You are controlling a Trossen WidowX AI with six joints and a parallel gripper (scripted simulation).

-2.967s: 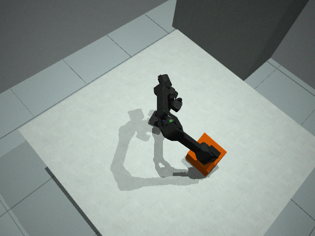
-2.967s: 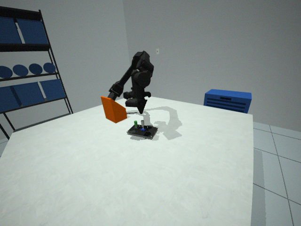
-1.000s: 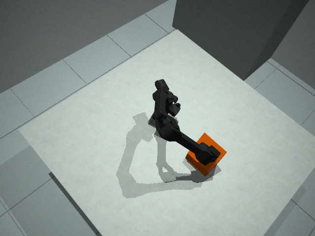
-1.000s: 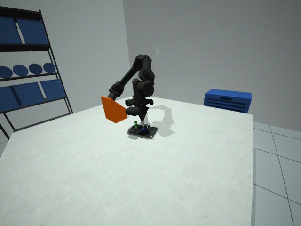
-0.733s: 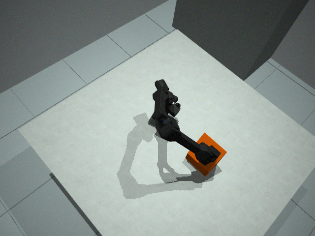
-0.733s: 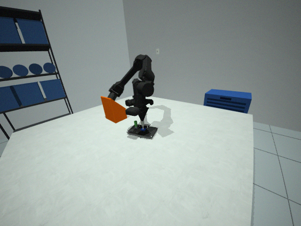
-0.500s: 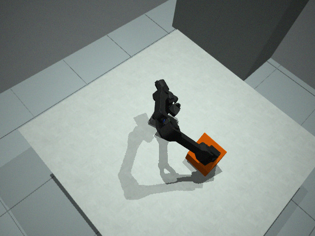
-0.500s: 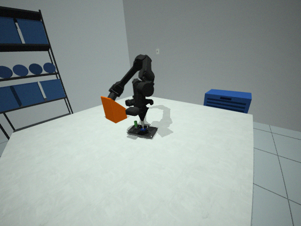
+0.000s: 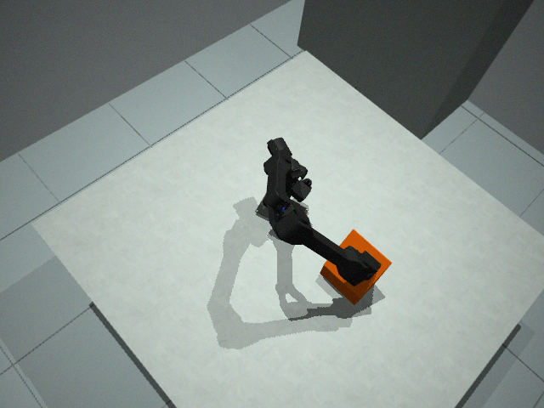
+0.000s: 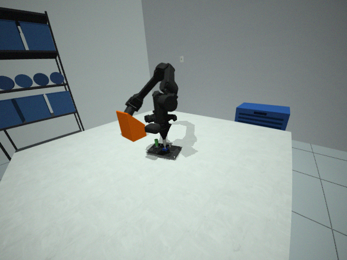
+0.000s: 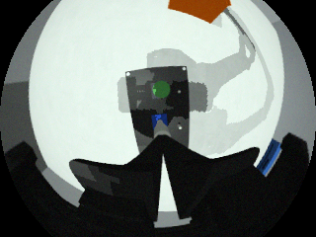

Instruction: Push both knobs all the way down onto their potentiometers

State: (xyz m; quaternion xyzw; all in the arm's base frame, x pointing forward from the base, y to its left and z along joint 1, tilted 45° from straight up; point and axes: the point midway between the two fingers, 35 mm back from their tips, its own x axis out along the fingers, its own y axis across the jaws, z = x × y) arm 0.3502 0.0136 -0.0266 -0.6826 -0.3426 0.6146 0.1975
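Right now the green knob is 5 cm behind my gripper tip, 3 cm below it and 1 cm to the right of it. The rest, counted from my gripper tip: white knob: 2 cm below.
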